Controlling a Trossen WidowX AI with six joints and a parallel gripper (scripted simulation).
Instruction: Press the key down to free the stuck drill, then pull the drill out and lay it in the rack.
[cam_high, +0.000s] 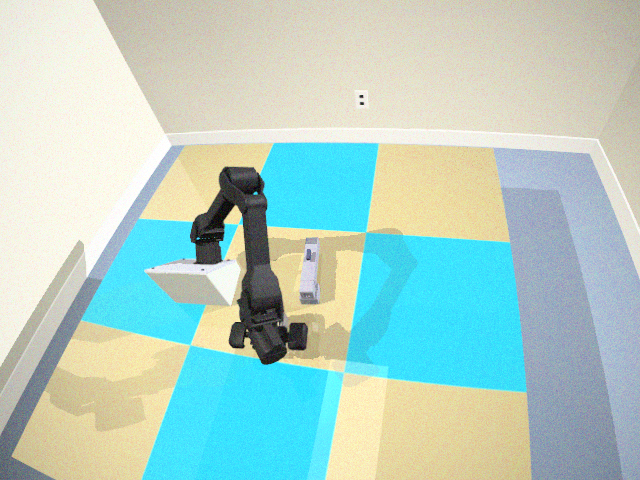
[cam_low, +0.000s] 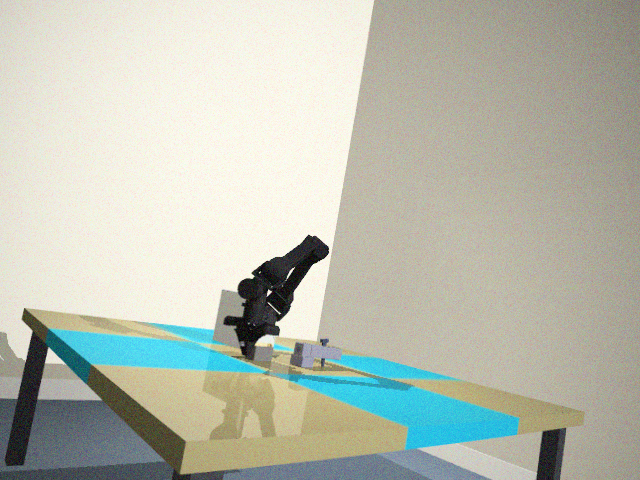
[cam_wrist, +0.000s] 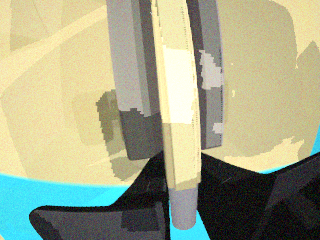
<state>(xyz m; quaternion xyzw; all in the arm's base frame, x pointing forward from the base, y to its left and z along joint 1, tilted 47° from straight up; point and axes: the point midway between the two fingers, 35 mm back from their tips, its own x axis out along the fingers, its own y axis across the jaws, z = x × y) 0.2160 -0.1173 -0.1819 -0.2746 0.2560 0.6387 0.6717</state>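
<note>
The drill lies 4 cm to the left of my gripper tip and 3 cm above it. From my gripper tip the other things lie so: lavender grey block: 7 cm ahead, 22 cm to the left, 3 cm above; grey rack: 5 cm to the left, 1 cm above; dark blue key: 7 cm ahead, 24 cm to the left, 4 cm above.
</note>
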